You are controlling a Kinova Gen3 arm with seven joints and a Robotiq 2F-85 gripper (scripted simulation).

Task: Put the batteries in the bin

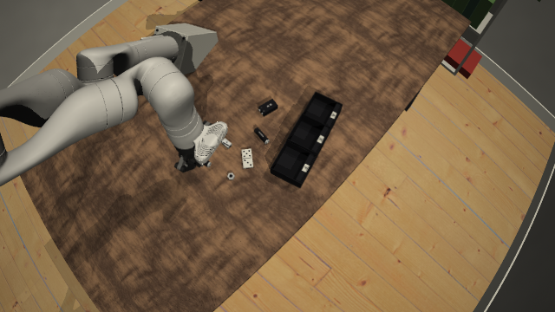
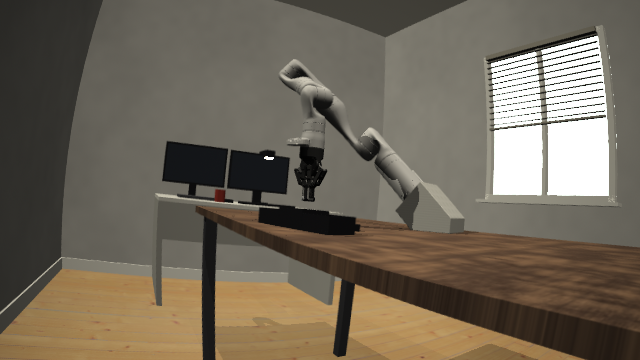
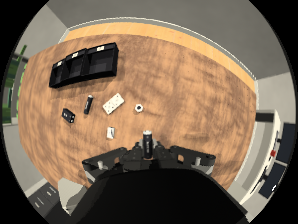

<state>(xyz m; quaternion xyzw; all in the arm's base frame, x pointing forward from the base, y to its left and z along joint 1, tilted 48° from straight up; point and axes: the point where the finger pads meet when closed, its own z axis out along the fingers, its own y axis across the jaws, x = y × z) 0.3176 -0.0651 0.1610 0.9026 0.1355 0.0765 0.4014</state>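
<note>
My hand is 9 cm to the right of the white domino, 8 cm above it and 6 cm short of it. From my hand the other things lie so: metal nut: 8 cm below, 6 cm ahead, 3 cm to the left; black nine-volt battery: 23 cm to the left, 8 cm below; grey metal piece: 9 cm to the left, 8 cm below, 1 cm behind.
</note>
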